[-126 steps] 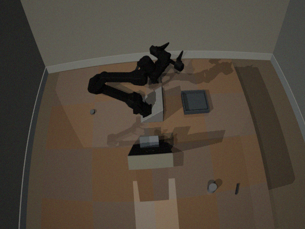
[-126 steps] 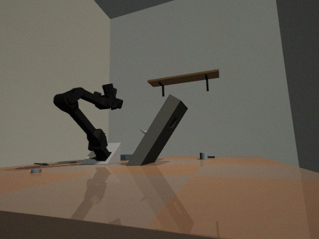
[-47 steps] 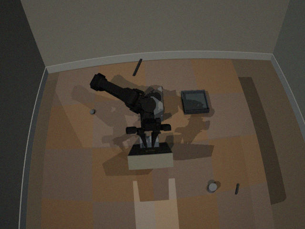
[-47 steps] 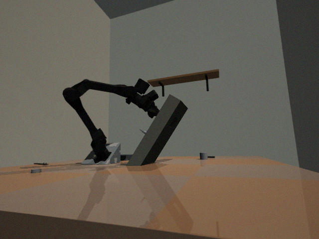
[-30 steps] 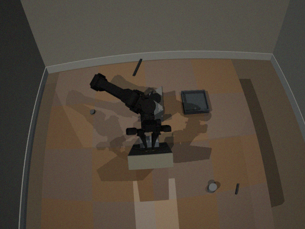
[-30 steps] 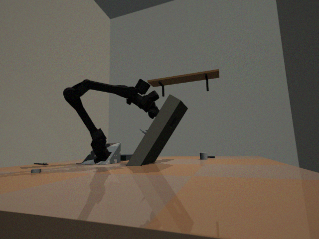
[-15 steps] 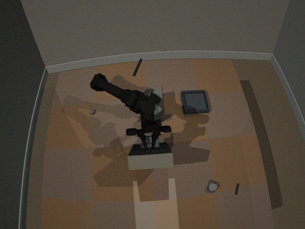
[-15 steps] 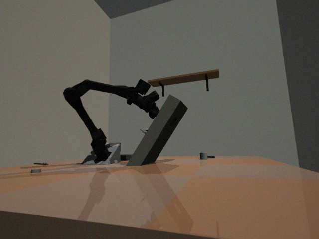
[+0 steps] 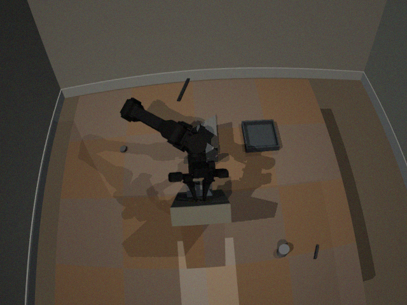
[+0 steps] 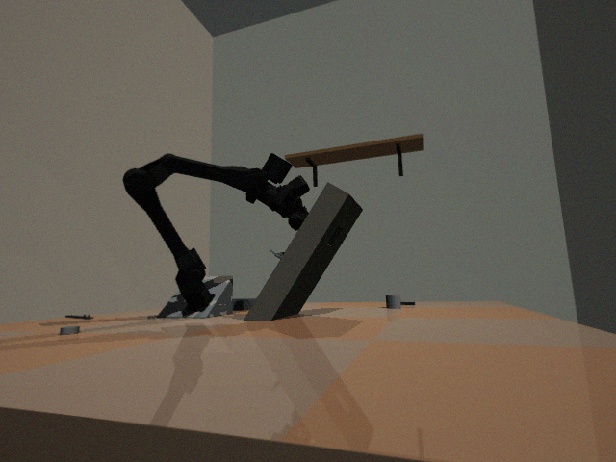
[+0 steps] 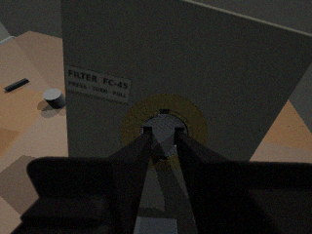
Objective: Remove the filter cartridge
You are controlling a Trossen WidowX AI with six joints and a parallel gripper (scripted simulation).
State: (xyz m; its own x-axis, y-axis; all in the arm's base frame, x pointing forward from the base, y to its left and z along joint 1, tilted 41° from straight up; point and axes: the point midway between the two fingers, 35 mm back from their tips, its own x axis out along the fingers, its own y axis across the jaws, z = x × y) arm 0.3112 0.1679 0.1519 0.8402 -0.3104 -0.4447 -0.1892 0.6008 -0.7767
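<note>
My gripper tip is now 1 cm short of the round filter cartridge and 1 cm above it. Also, from my gripper tip: dark tray 43 cm behind, 25 cm to the left, 22 cm below; service panel 8 cm below, 3 cm behind.
</note>
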